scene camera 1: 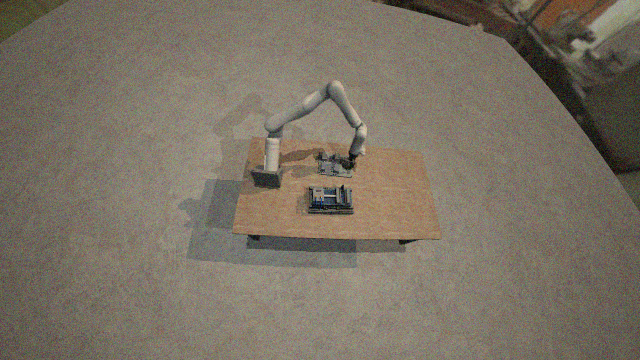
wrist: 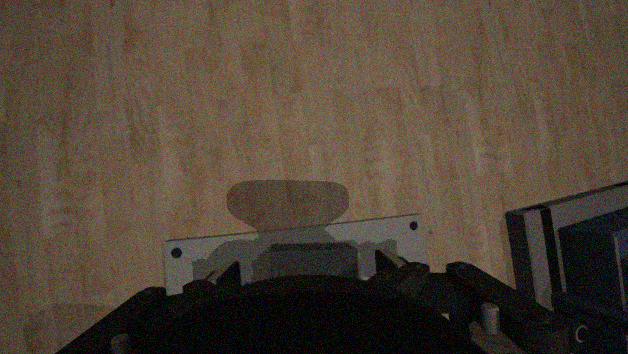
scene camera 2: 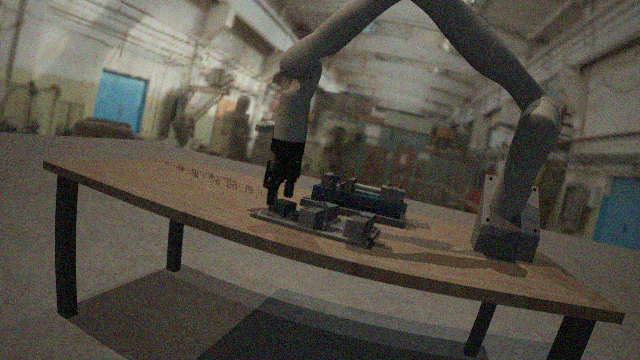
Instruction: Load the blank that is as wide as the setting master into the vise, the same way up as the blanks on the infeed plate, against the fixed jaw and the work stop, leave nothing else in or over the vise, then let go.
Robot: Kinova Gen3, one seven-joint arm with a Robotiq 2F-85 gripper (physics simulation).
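Frame: origin at the arm's base, x ahead, y left, z up, level; millimetres.
Where they show: gripper, fingertip midpoint: point(scene camera 1: 349, 164) point(wrist: 308, 271) point(scene camera 2: 279, 201); arm's base, origin of the base link: point(scene camera 1: 271, 169) point(scene camera 2: 504, 203).
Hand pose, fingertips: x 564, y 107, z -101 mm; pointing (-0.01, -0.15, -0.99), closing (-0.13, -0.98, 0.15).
Note:
Each offset is from my fingertips to the top centre of the thing. "pt": to the spot under its first point. Level surfaces: height alone.
My gripper point(scene camera 1: 352, 162) point(scene camera 2: 280, 197) point(wrist: 308, 271) is open, pointing down over the infeed plate's end away from the arm base. A dark grey blank {dx -9, dy -2, dz +2 mm} point(scene camera 2: 286, 208) point(wrist: 315, 260) lies on the plate {dx -103, dy +11, dz -23 mm} point(scene camera 2: 310, 230) point(wrist: 175, 272) between and below the fingertips, not gripped. Other grey blanks {dx -91, dy +67, dz +13 mm} point(scene camera 2: 311, 218) {dx -187, dy +67, dz +13 mm} point(scene camera 2: 358, 227) stand on the plate toward the base. The blue vise {dx -162, dy -276, dz +68 mm} point(scene camera 1: 330, 200) point(scene camera 2: 360, 201) point(wrist: 590, 255) stands beside the plate, with grey jaws and bright rods. I cannot tell the setting master, the work stop or the matching widths apart. The lower part of the near blank is hidden in the wrist view.
The wooden table {dz -31 mm} point(scene camera 1: 390, 200) point(scene camera 2: 165, 190) point(wrist: 300, 100) carries the plate, the vise and the arm base point(scene camera 1: 266, 178) point(scene camera 2: 505, 240). A row of small dark marks {pt dx +328, dy -321, dz -31 mm} point(scene camera 2: 215, 177) shows on the table in scene camera 2. The vise's edge rises at the right in the wrist view.

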